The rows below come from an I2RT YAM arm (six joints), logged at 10 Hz.
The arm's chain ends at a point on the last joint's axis. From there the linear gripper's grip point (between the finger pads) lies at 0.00 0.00 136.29 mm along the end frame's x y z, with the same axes.
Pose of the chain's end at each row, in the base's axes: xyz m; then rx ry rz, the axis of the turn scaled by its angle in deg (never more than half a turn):
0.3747 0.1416 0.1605 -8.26 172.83 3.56
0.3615 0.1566 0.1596 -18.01 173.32 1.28
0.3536 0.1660 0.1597 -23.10 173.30 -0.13
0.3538 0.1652 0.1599 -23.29 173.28 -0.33
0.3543 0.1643 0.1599 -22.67 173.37 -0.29
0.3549 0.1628 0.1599 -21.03 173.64 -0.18
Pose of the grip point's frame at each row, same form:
0.3909 0.1480 0.0253 -8.26 172.83 3.56
0.3749 0.1600 0.0240 -18.01 173.32 1.28
0.3658 0.1674 0.0240 -23.10 173.30 -0.13
0.3660 0.1663 0.0242 -23.29 173.28 -0.33
0.3665 0.1654 0.0242 -22.67 173.37 -0.29
0.3669 0.1640 0.0241 -21.03 173.64 -0.18

